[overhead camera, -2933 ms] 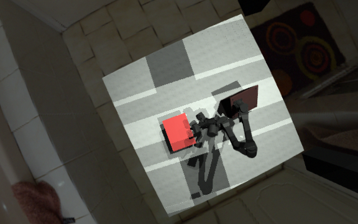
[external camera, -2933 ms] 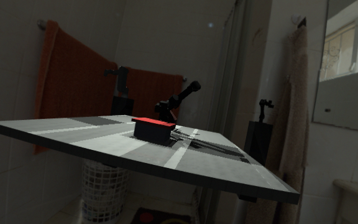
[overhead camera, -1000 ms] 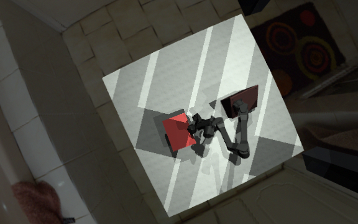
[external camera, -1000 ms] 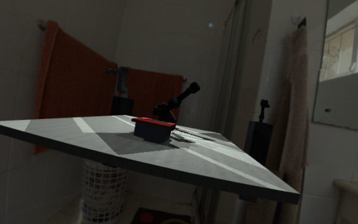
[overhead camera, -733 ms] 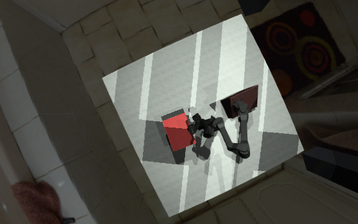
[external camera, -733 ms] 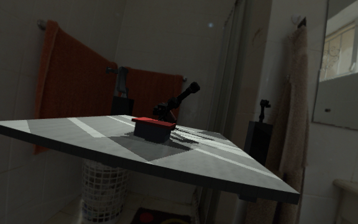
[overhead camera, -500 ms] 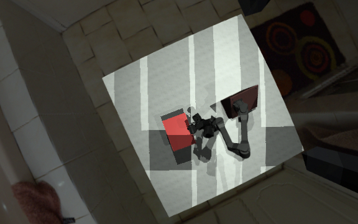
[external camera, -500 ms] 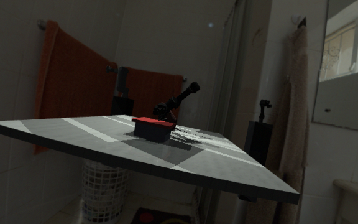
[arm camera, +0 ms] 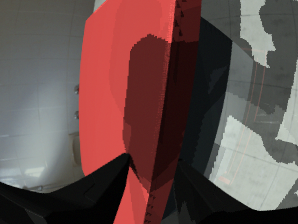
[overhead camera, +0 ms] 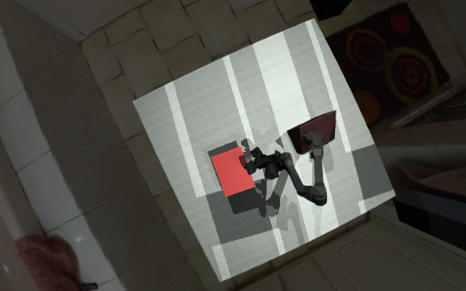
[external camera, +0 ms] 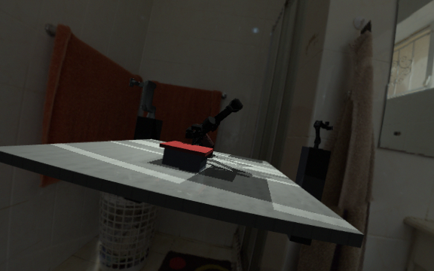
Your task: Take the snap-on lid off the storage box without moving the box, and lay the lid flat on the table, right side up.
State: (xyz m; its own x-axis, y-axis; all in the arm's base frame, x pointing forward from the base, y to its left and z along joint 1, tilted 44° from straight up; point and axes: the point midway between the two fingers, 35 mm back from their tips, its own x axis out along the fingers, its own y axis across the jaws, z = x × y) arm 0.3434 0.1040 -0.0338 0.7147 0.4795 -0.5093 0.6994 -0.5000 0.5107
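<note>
My gripper tip is now 8 cm short of the red lid. Also, from my gripper tip: grey-blue storage box (8 cm ahead, 5 cm below).
</note>
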